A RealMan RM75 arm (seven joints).
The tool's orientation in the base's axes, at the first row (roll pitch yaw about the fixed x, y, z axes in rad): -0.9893 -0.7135 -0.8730
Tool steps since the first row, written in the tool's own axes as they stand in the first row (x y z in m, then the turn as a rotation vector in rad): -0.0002 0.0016 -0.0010 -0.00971 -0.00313 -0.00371; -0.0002 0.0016 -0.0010 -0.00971 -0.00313 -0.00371; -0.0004 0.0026 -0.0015 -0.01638 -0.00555 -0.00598; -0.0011 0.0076 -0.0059 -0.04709 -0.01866 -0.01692; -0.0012 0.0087 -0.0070 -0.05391 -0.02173 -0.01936; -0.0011 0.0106 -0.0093 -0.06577 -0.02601 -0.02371; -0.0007 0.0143 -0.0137 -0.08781 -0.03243 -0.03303; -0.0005 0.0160 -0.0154 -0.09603 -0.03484 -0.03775; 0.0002 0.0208 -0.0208 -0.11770 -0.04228 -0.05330; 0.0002 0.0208 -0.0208 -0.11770 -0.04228 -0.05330; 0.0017 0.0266 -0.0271 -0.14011 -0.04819 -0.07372; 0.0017 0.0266 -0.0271 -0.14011 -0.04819 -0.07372
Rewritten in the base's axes. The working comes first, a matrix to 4 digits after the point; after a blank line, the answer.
The tool's axes in the first row as the columns of a matrix, in the base's axes (used below as rounded here):
0.4858 0.7723 0.4093
-0.5794 -0.0662 0.8124
0.6545 -0.6318 0.4153

0.0007 -0.0008 -0.0016 -0.00865 0.00282 -0.00592; 0.0007 -0.0008 -0.0016 -0.00865 0.00282 -0.00592; 0.0012 -0.0012 -0.0025 -0.01469 0.00500 -0.00970; 0.0029 -0.0047 -0.0080 -0.04421 0.01477 -0.02606; 0.0033 -0.0056 -0.0092 -0.05090 0.01695 -0.02960; 0.0038 -0.0076 -0.0113 -0.06174 0.02057 -0.03646; 0.0051 -0.0117 -0.0152 -0.08122 0.02619 -0.05070; 0.0058 -0.0133 -0.0168 -0.08901 0.02728 -0.05652; 0.0076 -0.0184 -0.0216 -0.11165 0.02769 -0.07246; 0.0076 -0.0184 -0.0216 -0.11165 0.02769 -0.07246; 0.0103 -0.0248 -0.0269 -0.13546 0.02448 -0.09187; 0.0103 -0.0248 -0.0269 -0.13546 0.02448 -0.09187
